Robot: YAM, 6 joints.
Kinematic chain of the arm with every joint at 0, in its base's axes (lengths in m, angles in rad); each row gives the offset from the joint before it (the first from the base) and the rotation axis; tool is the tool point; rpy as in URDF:
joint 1: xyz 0 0 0.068 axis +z
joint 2: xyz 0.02 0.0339 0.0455 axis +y
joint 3: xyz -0.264 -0.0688 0 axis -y
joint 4: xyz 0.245 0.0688 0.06 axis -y
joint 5: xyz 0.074 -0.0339 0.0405 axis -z
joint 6: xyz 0.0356 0 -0.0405 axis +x
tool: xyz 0 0 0 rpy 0 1.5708 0
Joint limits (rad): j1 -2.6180..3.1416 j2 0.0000..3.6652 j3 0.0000..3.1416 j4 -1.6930..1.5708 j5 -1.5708..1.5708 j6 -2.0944..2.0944
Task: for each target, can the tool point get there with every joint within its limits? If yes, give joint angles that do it. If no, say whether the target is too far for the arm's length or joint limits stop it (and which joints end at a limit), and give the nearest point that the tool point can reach.
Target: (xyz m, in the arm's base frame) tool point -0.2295 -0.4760 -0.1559
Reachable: yes | joints -2.0473 3.2339 2.3750 -0.3282 -0.4179 1.0544
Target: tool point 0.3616 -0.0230 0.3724
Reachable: yes | joints -0.0390 1.8603 2.0594 -1.4062 0.2517 0.6529
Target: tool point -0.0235 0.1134 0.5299
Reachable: yes | joints -1.3944 0.5375 1.9253 -1.1156 0.0913 0.0465
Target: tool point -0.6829 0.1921 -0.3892
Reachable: no: too far | nearest point -0.5107 0.1437 -0.2453 | short by 0.230 m
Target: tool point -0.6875 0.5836 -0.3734
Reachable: no: too far | nearest point -0.4329 0.3675 -0.1890 | short by 0.381 m
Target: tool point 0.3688 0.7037 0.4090
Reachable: no: too far | nearest point 0.2807 0.5356 0.3366 | short by 0.203 m
